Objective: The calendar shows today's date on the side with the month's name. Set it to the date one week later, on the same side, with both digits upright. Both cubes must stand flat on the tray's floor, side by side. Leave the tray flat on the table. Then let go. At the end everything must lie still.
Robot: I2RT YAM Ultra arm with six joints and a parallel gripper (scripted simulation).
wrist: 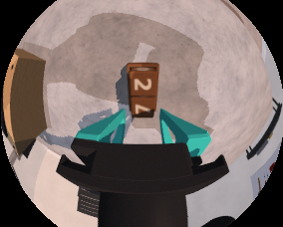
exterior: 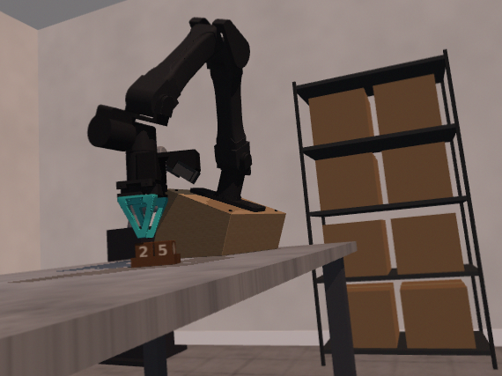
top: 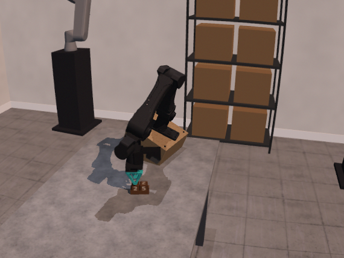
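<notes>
Right now my hand is 3 cm above the brown cube. Round my hand: brown calendar tray: 1 cm behind, 2 cm to the left, 5 cm below.
</notes>
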